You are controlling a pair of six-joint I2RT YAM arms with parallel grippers.
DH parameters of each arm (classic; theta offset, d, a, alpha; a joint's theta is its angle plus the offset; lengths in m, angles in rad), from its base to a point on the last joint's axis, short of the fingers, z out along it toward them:
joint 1: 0 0.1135 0.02 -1.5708
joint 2: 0 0 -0.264 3.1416
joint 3: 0.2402 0 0.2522 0
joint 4: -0.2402 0 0.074 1.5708
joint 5: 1.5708 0 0 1.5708
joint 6: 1.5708 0.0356 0 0
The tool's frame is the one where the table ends.
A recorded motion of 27 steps. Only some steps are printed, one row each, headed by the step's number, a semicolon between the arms.
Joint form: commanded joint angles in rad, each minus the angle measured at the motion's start. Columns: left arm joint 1, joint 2, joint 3, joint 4, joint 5, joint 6; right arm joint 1, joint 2, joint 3, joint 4, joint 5, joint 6.
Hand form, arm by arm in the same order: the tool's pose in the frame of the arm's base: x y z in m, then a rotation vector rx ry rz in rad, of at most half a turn. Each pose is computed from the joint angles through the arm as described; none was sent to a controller.
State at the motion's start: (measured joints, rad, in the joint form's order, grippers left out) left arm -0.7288 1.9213 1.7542 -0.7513 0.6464 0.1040; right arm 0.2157 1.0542 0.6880 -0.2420 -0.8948 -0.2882
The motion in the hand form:
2: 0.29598 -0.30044 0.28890 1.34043 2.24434 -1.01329; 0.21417 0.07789 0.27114 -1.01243 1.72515 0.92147
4: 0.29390 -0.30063 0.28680 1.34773 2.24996 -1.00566; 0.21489 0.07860 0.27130 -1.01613 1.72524 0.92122
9: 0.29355 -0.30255 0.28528 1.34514 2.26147 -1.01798; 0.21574 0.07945 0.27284 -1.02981 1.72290 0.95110
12: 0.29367 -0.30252 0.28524 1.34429 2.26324 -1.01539; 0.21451 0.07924 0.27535 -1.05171 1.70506 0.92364
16: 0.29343 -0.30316 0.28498 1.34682 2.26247 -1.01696; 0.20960 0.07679 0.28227 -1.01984 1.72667 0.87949
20: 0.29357 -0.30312 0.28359 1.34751 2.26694 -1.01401; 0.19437 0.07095 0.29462 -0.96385 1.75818 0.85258
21: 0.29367 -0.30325 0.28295 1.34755 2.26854 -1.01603; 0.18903 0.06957 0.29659 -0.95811 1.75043 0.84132
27: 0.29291 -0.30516 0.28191 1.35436 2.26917 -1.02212; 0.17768 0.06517 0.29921 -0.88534 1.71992 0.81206
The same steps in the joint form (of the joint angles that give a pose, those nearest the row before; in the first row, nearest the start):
2: -0.0153 0.0153 0.0055 -0.0784 -0.0302 0.0448; 0.0082 0.0165 0.0446 0.0366 -0.0284 -0.0021
4: -0.0194 0.0120 -0.0053 -0.0785 -0.0362 0.0477; 0.0107 0.0210 0.0483 0.0350 -0.0274 -0.0050
9: -0.0228 0.0188 -0.0011 -0.0820 -0.0300 0.0382; 0.0111 0.0311 0.0632 0.0139 -0.0528 -0.0109
12: -0.0227 0.0193 -0.0003 -0.0832 -0.0319 0.0379; 0.0121 0.0236 0.0696 0.0008 -0.0451 -0.0423
16: -0.0242 0.0207 0.0006 -0.0832 -0.0310 0.0383; 0.0109 -0.0107 0.0782 -0.0266 0.0010 -0.0256
20: -0.0240 0.0222 -0.0017 -0.0836 -0.0329 0.0393; 0.0043 -0.0917 0.0876 -0.0980 0.0417 0.0167
21: -0.0240 0.0234 -0.0024 -0.0832 -0.0314 0.0388; 0.0043 -0.1202 0.0797 -0.1033 0.0495 0.0215
27: -0.0282 0.0281 0.0004 -0.0847 -0.0278 0.0387; -0.0007 -0.2008 0.0303 -0.0372 0.0859 0.0973

